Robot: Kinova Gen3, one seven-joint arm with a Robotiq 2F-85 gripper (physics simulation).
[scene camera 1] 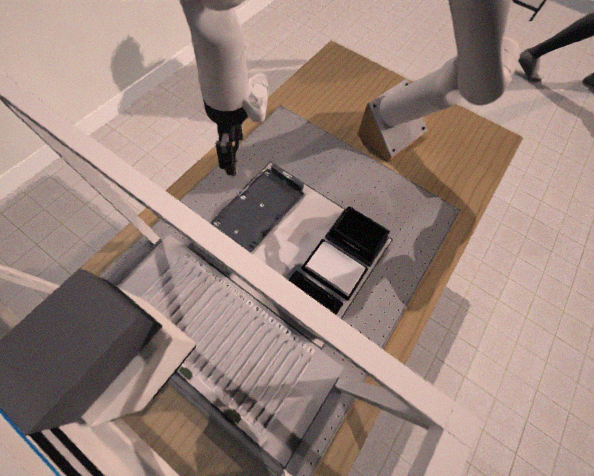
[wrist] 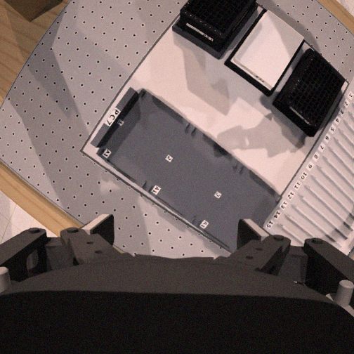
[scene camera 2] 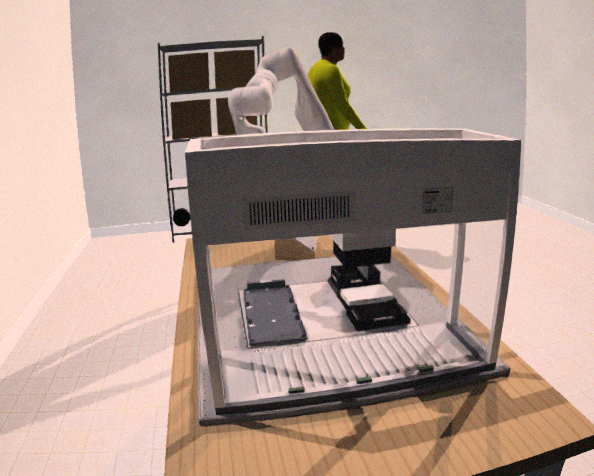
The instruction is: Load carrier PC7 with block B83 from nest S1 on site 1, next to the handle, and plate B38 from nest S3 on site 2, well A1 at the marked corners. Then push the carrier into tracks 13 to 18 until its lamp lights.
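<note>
Carrier PC7 (scene camera 1: 257,210) (scene camera 2: 274,315) (wrist: 190,170) lies flat and empty on the white board, its handle (wrist: 116,117) at the end away from the tracks. Its sites are marked 1, 2, 3, with A1 labels along one edge. Two black gridded blocks (scene camera 1: 361,232) (wrist: 312,92) and a white plate-like piece (scene camera 1: 336,267) (scene camera 2: 367,295) (wrist: 270,50) between them stand in a row; which is B83 or B38 cannot be read. My gripper (scene camera 1: 229,170) (wrist: 175,231) is open and empty, above the carrier's A1 side. The hood hides it in scene camera 2.
The numbered tracks (scene camera 1: 240,340) (scene camera 2: 350,357) (wrist: 320,200) lie beyond the board, with small green parts (scene camera 2: 363,380) at their far edge. A hood (scene camera 1: 280,285) (scene camera 2: 350,175) on posts spans over them. A person (scene camera 2: 330,92) stands behind the table.
</note>
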